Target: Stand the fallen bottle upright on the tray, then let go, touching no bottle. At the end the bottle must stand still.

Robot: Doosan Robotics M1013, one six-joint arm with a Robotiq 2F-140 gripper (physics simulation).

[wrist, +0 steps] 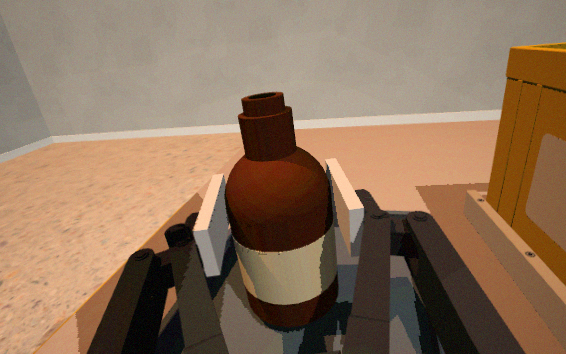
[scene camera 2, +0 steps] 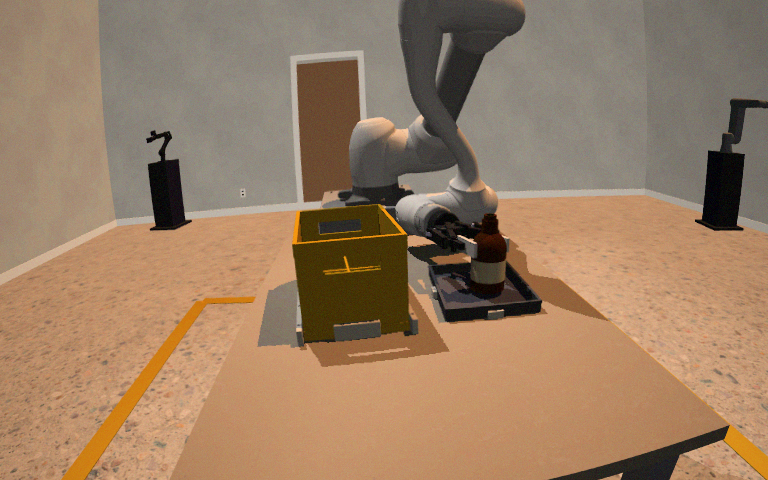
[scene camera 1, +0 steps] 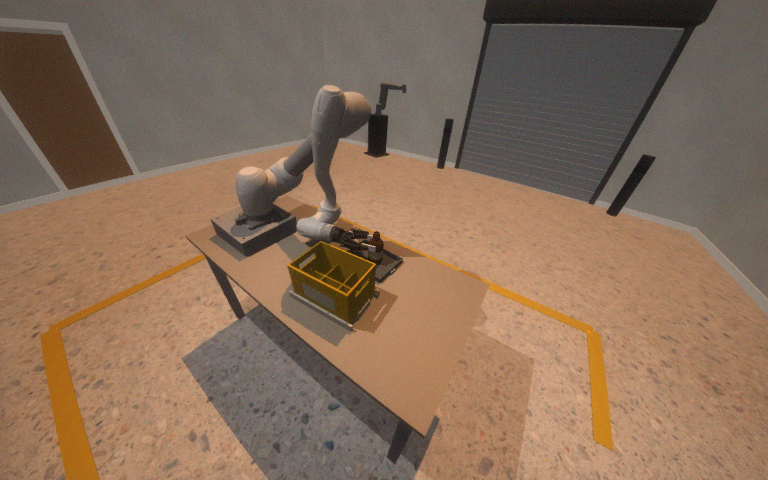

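Pixels of known places: gripper, fingertip midpoint: [wrist: 277, 185] [scene camera 2: 492, 248] [scene camera 1: 378, 244]; arm's base at its link origin: [scene camera 2: 376, 198] [scene camera 1: 260, 217].
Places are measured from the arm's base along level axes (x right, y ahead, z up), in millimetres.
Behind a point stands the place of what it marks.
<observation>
A brown bottle [scene camera 1: 376, 249] @[z 2, x -302, y 629 mm] [scene camera 2: 488, 254] @[z 2, x -319, y 638 mm] [wrist: 280, 200] @[z 19, x -306, y 572 mm] with a cream label is upright over the dark tray [scene camera 1: 390, 273] @[z -91, x -313, y 721 mm] [scene camera 2: 481, 311] @[z -83, x -303, y 718 mm]. In the scene camera 2 view its base shows inside the tray's walls, at or very close to the tray floor; I cannot tell for certain that it touches. My gripper [scene camera 2: 487, 243] @[z 7, x -329, y 611 mm] [wrist: 277, 185] @[z 7, x -329, y 611 mm] is shut on the bottle, with one pale finger pad on each side of its upper body. The arm reaches it from the side, with the fingers nearly level. In the wrist view the bottle's neck leans slightly left.
A yellow crate [scene camera 1: 331, 285] @[z -41, x -38, y 650 mm] [scene camera 2: 351, 294] @[z -17, x -81, y 793 mm] [wrist: 542, 100] @[z 43, x -157, y 715 mm] with inner dividers stands beside the tray, held by pale rails on the table [scene camera 1: 419, 350] @[z -98, x -123, y 1054 mm] [scene camera 2: 396, 407] @[z -97, x -176, y 995 mm]. The robot's base box [scene camera 1: 249, 234] @[z -10, x 103, y 120 mm] stands at the table's far end.
</observation>
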